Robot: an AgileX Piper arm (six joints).
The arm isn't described. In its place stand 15 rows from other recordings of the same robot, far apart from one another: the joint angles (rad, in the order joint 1, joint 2, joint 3, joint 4, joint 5, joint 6), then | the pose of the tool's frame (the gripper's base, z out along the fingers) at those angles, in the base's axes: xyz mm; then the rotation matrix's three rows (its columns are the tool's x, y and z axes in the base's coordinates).
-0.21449 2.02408 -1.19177 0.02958 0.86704 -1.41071 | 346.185 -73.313 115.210; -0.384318 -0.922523 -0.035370; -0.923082 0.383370 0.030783; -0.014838 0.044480 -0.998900
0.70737 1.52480 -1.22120 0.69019 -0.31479 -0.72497 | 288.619 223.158 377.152; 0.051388 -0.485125 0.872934; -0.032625 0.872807 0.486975; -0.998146 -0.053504 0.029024
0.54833 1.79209 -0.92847 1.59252 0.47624 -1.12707 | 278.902 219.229 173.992; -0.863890 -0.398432 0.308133; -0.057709 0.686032 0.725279; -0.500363 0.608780 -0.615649
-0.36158 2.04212 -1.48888 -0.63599 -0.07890 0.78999 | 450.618 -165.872 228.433; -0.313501 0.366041 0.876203; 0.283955 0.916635 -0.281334; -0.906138 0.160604 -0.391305
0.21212 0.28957 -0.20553 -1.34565 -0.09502 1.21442 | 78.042 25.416 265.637; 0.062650 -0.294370 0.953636; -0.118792 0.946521 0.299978; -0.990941 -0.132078 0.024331
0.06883 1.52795 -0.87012 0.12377 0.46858 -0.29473 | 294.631 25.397 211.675; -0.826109 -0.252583 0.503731; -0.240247 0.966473 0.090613; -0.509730 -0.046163 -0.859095
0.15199 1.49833 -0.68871 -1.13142 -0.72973 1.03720 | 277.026 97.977 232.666; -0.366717 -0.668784 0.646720; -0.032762 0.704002 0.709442; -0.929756 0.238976 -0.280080
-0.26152 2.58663 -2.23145 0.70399 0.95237 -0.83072 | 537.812 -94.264 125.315; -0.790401 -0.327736 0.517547; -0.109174 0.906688 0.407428; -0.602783 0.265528 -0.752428
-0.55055 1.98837 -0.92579 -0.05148 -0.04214 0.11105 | 309.314 -189.645 97.081; -0.652523 0.561931 0.508377; 0.470469 0.826347 -0.309530; -0.594031 0.037201 -0.803582
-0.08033 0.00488 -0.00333 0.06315 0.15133 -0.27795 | 56.428 -3.674 200.404; -0.078752 0.055213 0.995364; -0.208198 0.975536 -0.070586; -0.974911 -0.212791 -0.065330
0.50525 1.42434 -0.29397 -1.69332 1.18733 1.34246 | 187.802 8.163 178.211; -0.717259 0.032768 0.696036; -0.628843 0.399850 -0.666841; -0.300161 -0.915995 -0.266190
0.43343 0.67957 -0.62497 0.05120 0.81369 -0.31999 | 106.688 53.103 296.680; -0.488140 -0.605219 0.628832; -0.535289 0.776687 0.331997; -0.689337 -0.174546 -0.703099
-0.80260 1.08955 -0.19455 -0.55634 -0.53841 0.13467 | 139.543 -108.965 196.079; -0.395526 0.402251 0.825684; -0.073114 0.882349 -0.464881; -0.915540 -0.244241 -0.319582
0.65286 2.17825 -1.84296 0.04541 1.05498 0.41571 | 367.557 285.604 204.900; -0.954646 -0.232236 0.186327; -0.196391 0.961504 0.192201; -0.223790 0.146891 -0.963505
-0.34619 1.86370 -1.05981 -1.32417 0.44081 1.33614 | 342.649 -163.626 172.875; -0.673507 0.596395 0.436693; 0.278583 0.752016 -0.597380; -0.684675 -0.280684 -0.672634
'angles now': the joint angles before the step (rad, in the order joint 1, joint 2, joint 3, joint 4, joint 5, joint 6). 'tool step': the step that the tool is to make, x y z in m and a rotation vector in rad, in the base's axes. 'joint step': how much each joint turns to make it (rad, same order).
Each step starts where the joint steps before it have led.
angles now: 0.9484, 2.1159, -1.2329, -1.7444, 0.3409, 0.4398
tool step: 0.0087, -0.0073, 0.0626, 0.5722, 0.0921, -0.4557
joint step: -0.0037, -0.1192, -0.0251, 0.0001, 0.1175, 0.6545
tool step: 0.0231, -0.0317, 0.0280, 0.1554, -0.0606, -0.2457
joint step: -0.0628, -0.0532, 0.0003, -0.0002, 0.1379, 0.1680
